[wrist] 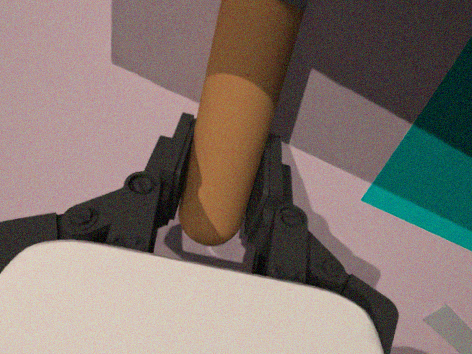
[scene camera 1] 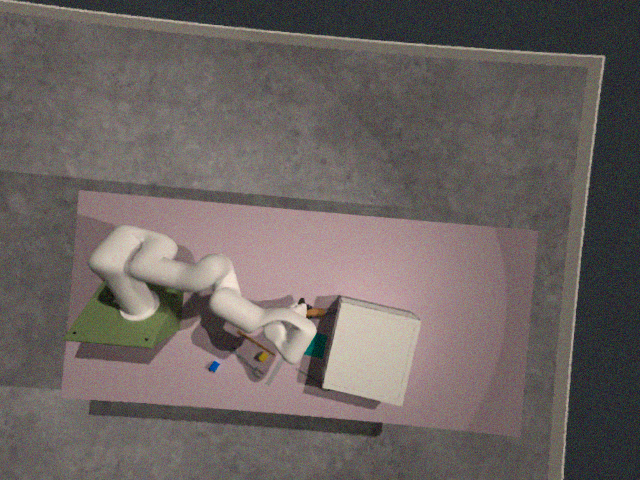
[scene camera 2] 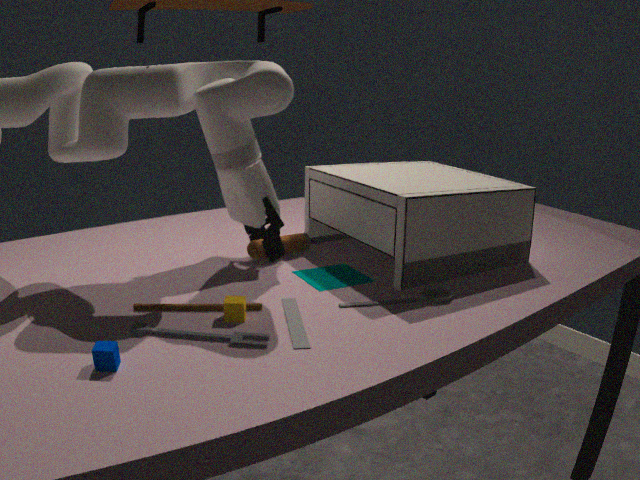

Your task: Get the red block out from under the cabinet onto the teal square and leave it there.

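Seen in the pictures: gripper, fingertip midpoint: (wrist: pixel 225 147) (scene camera 1: pixel 308 311) (scene camera 2: pixel 270 255); arm's base, origin of the base link: (scene camera 1: pixel 140 305).
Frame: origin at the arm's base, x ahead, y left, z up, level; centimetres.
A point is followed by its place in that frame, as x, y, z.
The red block does not show in any view. The white cabinet (scene camera 1: pixel 372 351) @[85.2, -0.7, 2.2] (scene camera 2: pixel 429 175) @[86.6, -2.5, 2.2] stands on the table, the space under it dark. The teal square (scene camera 1: pixel 316 345) @[65.8, -6.9, -11.3] (scene camera 2: pixel 330 277) @[64.0, -7.0, -11.3] (wrist: pixel 425 170) @[63.1, -4.3, -11.3] lies flat before its open front, partly in shadow. My gripper (scene camera 1: pixel 308 311) @[60.3, 6.0, -10.8] (scene camera 2: pixel 268 249) @[60.3, 6.0, -10.8] (wrist: pixel 225 147) @[60.3, 6.0, -10.8] is shut on the thick orange handle (scene camera 1: pixel 317 312) @[63.7, 6.9, -8.1] (scene camera 2: pixel 295 243) @[64.4, 5.2, -9.1] (wrist: pixel 240 95) @[63.3, 6.6, -8.0] of a tool, near its rounded rear end, low over the table. The handle points to the cabinet's far front corner; a grey collar edge shows at the top of the wrist view and its shaft is hidden.
A yellow block (scene camera 1: pixel 262 356) @[45.6, -14.0, -8.8] (scene camera 2: pixel 235 309) @[45.4, -15.9, -9.6] stands by a brown rod (scene camera 2: pixel 175 307) @[39.2, -9.4, -10.8]. A grey fork-ended tool (scene camera 2: pixel 196 335) @[39.2, -18.6, -10.8], a blue block (scene camera 1: pixel 214 366) @[27.8, -21.1, -8.8] (scene camera 2: pixel 105 356) @[27.3, -22.9, -9.4] and a flat grey strip (scene camera 2: pixel 295 325) @[51.4, -20.2, -11.2] (wrist: pixel 450 325) @[53.9, -14.0, -11.2] lie nearer. Another thin grey tool (scene camera 2: pixel 361 304) @[61.9, -18.6, -11.0] lies by the cabinet's near front corner.
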